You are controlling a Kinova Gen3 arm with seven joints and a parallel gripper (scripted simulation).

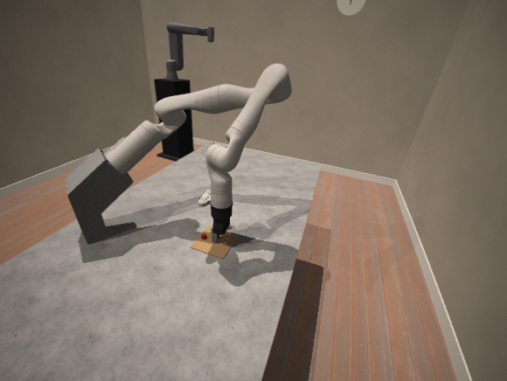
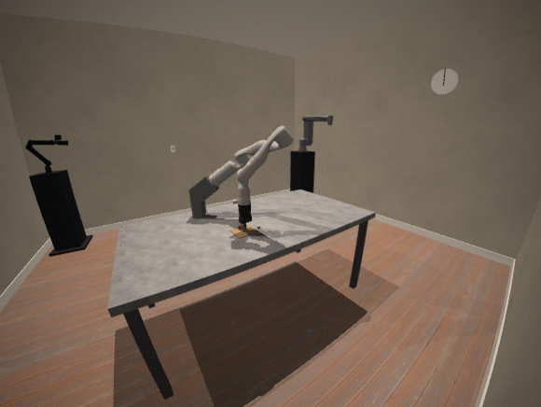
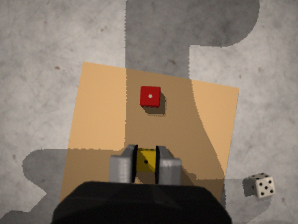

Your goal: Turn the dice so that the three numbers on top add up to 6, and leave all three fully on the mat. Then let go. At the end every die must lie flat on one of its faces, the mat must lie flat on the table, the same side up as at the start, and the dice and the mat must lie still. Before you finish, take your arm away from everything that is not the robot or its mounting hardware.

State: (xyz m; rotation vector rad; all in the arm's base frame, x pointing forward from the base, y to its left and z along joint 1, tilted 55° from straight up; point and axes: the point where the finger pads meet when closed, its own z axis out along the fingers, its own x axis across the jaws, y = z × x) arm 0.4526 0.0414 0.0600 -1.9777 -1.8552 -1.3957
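The yellow die is 1 cm below my hand. Also, from my hand: tan mat: 3 cm below; then white die: 10 cm to the left, 2 cm below; then red die: 5 cm behind, 1 cm to the right, 2 cm below.
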